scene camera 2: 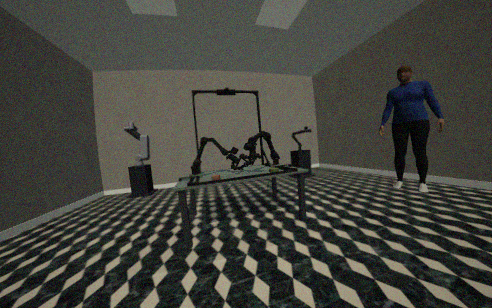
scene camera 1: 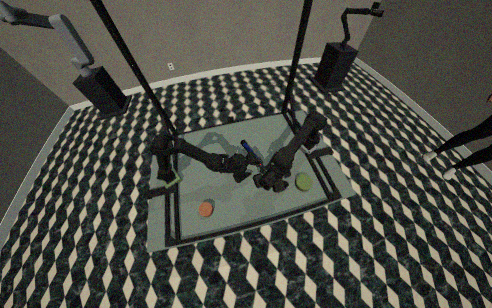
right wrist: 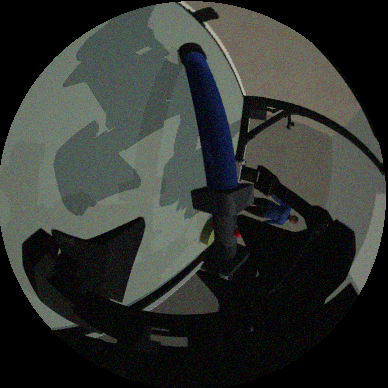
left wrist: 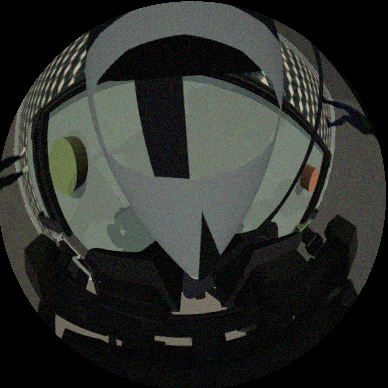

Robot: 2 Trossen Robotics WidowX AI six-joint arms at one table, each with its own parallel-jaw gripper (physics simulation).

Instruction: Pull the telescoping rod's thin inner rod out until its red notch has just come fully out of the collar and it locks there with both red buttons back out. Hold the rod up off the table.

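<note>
The telescoping rod is held up off the table [scene camera 1: 226, 189], slanting. Its blue outer tube [scene camera 1: 248, 149] [right wrist: 211, 123] ends in a dark collar [right wrist: 222, 198]. Below the collar a short length of grey inner rod [right wrist: 227, 231] shows, with a red button [scene camera 1: 260, 164] [right wrist: 237, 233] at its side. My left gripper [scene camera 1: 263, 171] [left wrist: 192, 219] is shut on the thin inner rod [left wrist: 173, 206], which fills the left wrist view as a large grey shape. My right gripper [scene camera 1: 250, 167] is open, with its fingers wide on either side of the collar and not touching it.
A green disc [scene camera 1: 303, 181] [left wrist: 67, 164] lies on the table at the right and an orange disc [scene camera 1: 205, 209] [left wrist: 309, 177] at the front left. Black gantry posts [scene camera 1: 293, 61] rise from the back of the table. A person [scene camera 2: 392, 116] stands at the far right of the room.
</note>
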